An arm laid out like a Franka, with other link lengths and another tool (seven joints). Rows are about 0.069 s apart.
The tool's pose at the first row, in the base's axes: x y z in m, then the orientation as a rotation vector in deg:
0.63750 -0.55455 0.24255 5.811 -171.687 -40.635
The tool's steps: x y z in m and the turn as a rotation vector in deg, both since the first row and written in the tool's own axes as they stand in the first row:
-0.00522 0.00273 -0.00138 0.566 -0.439 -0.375
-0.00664 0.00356 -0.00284 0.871 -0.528 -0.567
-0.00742 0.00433 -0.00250 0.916 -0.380 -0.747
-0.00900 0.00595 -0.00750 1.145 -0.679 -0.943
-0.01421 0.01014 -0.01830 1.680 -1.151 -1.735
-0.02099 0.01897 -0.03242 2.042 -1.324 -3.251
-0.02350 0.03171 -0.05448 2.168 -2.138 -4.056
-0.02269 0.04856 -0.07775 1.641 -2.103 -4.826
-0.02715 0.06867 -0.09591 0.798 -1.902 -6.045
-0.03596 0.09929 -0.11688 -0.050 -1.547 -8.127
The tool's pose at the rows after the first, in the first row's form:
0.64266 -0.55232 0.24478 6.261 -172.380 -39.941
0.64415 -0.55212 0.24639 6.537 -172.611 -39.525
0.64486 -0.55122 0.24640 6.859 -172.515 -39.436
0.64672 -0.55188 0.25152 7.071 -172.915 -39.188
0.65250 -0.55255 0.26281 8.148 -173.682 -38.575
0.65986 -0.55043 0.27908 10.422 -174.186 -38.205
0.66336 -0.54870 0.30438 11.415 -175.112 -38.287
0.66343 -0.54410 0.33275 12.582 -174.972 -39.144
0.66821 -0.53390 0.35780 14.474 -174.583 -40.474
0.67701 -0.51524 0.38988 17.736 -174.073 -41.828

